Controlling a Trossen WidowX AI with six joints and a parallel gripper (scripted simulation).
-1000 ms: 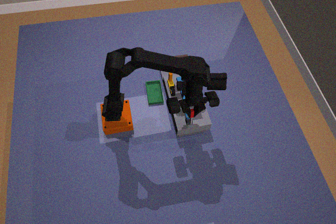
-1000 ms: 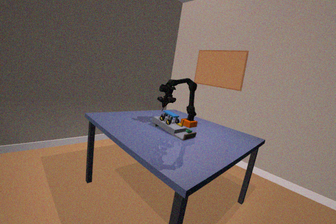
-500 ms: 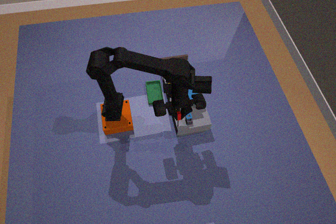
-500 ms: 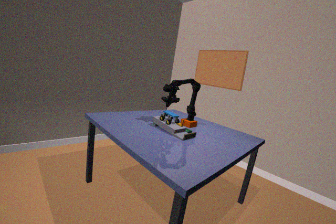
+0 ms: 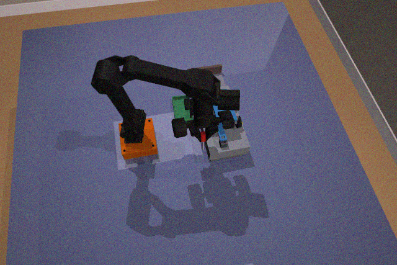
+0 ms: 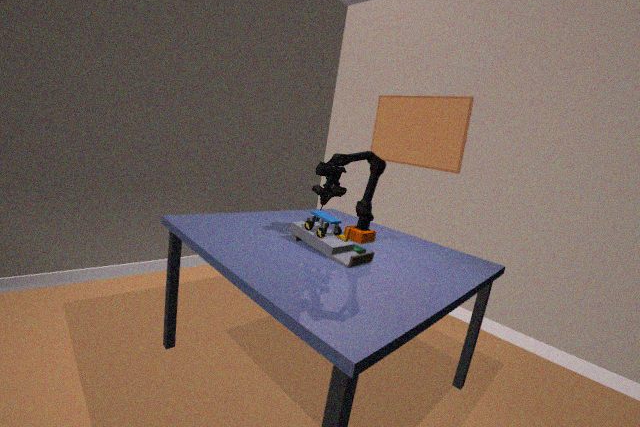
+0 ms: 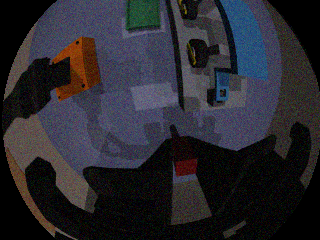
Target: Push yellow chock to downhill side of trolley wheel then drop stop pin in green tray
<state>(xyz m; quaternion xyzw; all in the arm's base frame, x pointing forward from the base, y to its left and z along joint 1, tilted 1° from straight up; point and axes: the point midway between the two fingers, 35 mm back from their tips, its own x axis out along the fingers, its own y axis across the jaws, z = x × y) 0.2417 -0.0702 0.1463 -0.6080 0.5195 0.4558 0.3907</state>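
Right now my gripper tip is 21 cm to the right of the green tray, 18 cm above it and 6 cm past it. From my gripper tip the other things lie so: brown bar: 38 cm to the left, 15 cm below, 4 cm ahead; blue trolley: 14 cm to the left, 8 cm ahead, 7 cm below; red-headed stop pin: right at my gripper tip.
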